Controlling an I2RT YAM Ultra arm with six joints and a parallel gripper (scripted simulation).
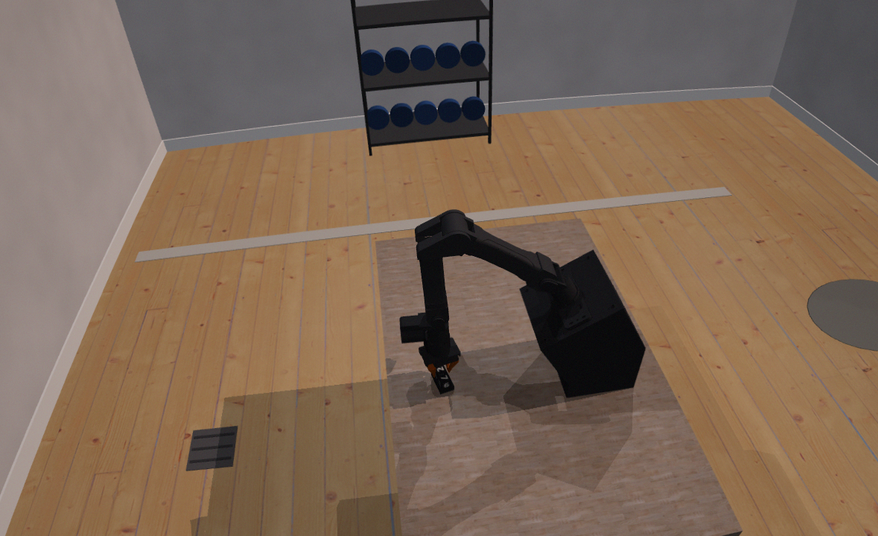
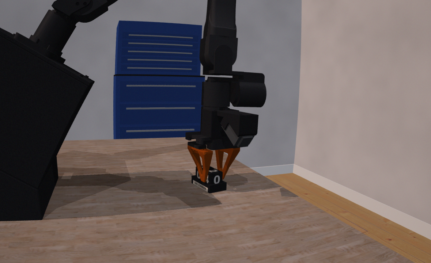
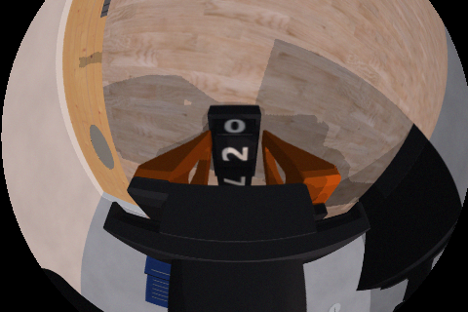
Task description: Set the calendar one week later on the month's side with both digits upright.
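Right now my hand is 20 mm to the right of the black tray and 20 mm above it.
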